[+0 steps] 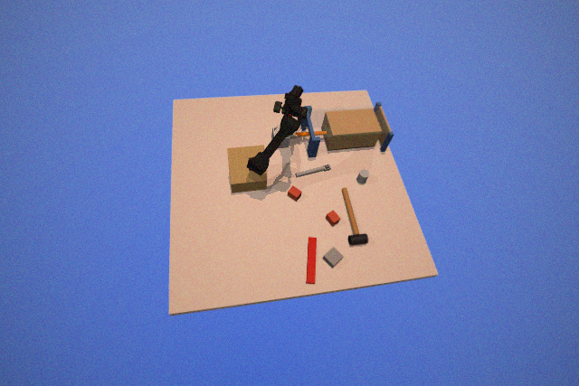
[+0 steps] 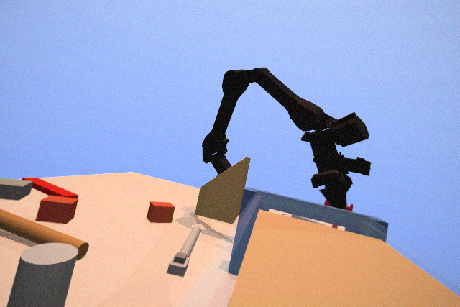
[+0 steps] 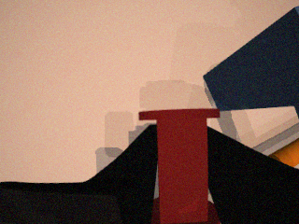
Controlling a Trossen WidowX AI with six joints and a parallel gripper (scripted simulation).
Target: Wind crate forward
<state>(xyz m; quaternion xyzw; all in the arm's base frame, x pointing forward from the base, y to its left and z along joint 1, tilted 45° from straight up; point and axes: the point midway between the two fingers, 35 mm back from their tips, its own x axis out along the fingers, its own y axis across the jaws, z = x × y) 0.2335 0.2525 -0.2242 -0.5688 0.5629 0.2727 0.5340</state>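
Right now my gripper tip is 30 mm past the winch handle, 50 mm to the left of it and 30 mm above it. From my gripper tip the other things lie so: grey winch (80 mm behind, 110 mm to the right, 100 mm below); then blue steel frame (90 mm ahead, 90 mm to the right, 30 mm below); then red knob (10 mm behind, 20 mm to the right).
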